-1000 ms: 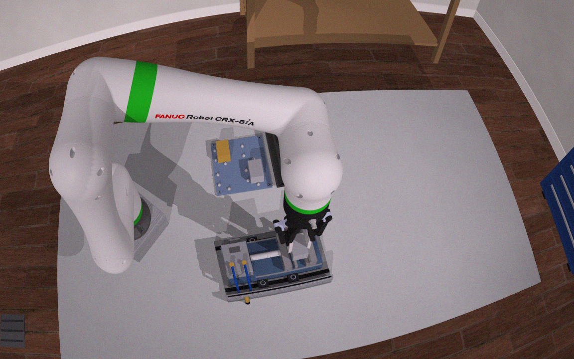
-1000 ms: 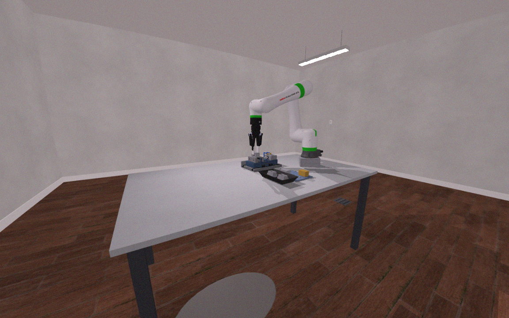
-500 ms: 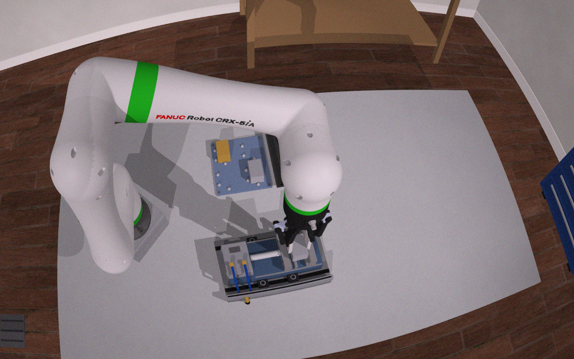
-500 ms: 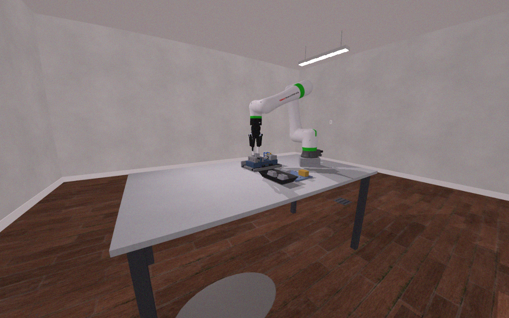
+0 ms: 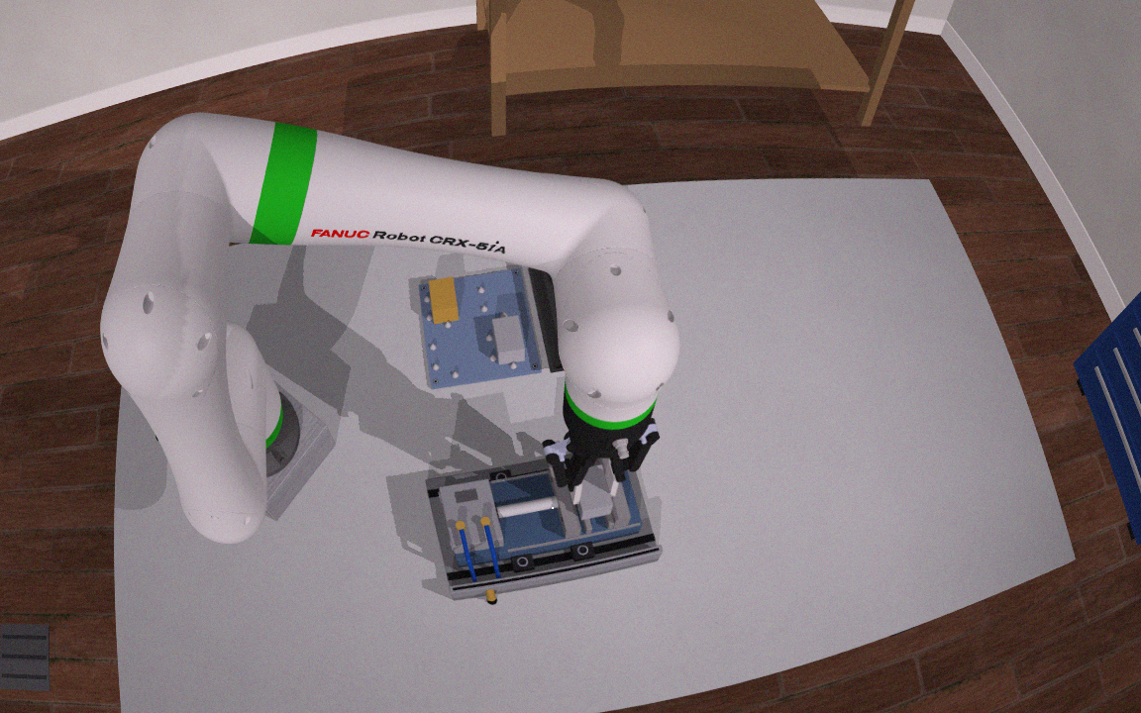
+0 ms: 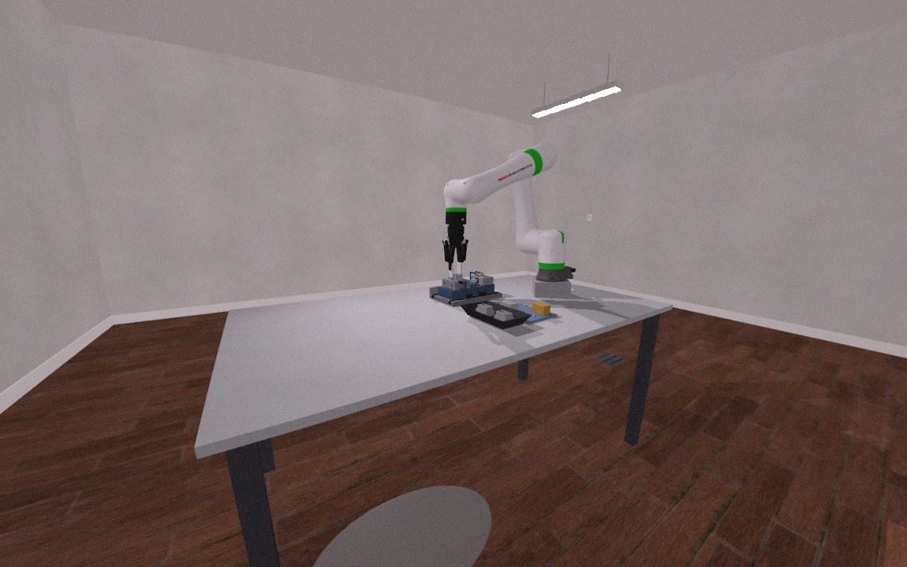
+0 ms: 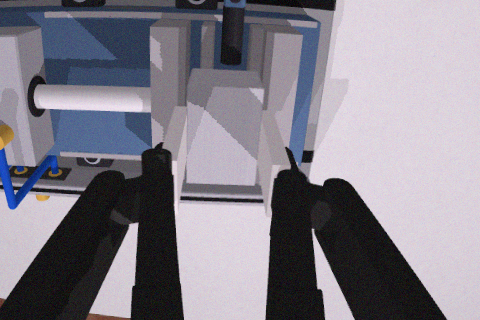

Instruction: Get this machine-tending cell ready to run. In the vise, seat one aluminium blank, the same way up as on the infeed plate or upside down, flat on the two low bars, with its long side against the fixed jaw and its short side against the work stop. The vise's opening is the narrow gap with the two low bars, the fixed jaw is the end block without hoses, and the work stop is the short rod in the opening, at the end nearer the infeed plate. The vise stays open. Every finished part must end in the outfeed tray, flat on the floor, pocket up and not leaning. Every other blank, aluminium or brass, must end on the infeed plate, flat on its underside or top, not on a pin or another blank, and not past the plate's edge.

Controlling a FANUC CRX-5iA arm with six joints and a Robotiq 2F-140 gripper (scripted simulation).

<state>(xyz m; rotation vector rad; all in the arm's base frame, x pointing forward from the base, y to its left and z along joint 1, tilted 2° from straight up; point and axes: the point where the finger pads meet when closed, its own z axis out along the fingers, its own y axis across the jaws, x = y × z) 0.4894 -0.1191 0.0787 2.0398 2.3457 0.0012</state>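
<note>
The dark work stop rod is 50 mm to the left of my hand and 50 mm below it. From my hand the other things lie so: fixed jaw (30 mm ahead, 10 mm to the left, 60 mm below); white piston rod (90 mm behind, 10 mm to the right, 60 mm below); moving jaw (30 mm behind, 60 mm below).
</note>
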